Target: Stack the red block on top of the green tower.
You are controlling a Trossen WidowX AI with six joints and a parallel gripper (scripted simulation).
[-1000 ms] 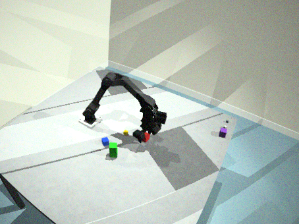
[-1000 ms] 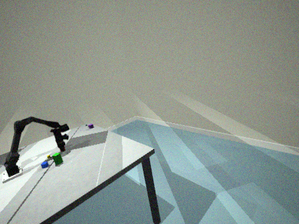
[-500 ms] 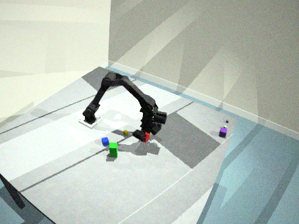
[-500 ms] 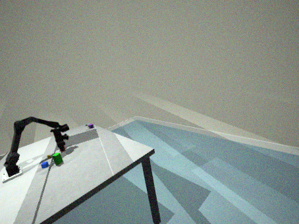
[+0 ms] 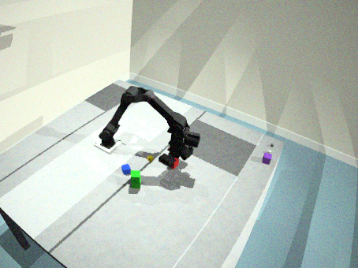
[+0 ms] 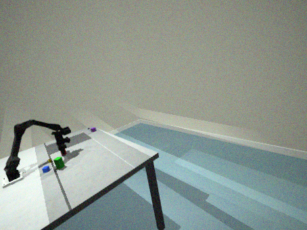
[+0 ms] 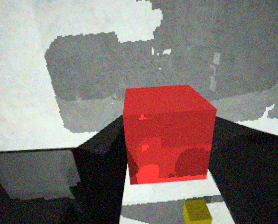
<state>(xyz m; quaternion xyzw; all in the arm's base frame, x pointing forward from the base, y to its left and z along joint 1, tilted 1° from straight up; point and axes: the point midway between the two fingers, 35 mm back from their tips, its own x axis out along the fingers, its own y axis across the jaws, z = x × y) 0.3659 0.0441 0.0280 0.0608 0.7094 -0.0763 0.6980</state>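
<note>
Now: the blue block 180 mm behind my gripper tip and 150 mm to the right of it. The rest, counted from my gripper tip: small yellow block (120 mm behind, 10 mm to the right); then purple block (450 mm ahead, 280 mm to the left, 10 mm above); then red block (10 mm above).
</note>
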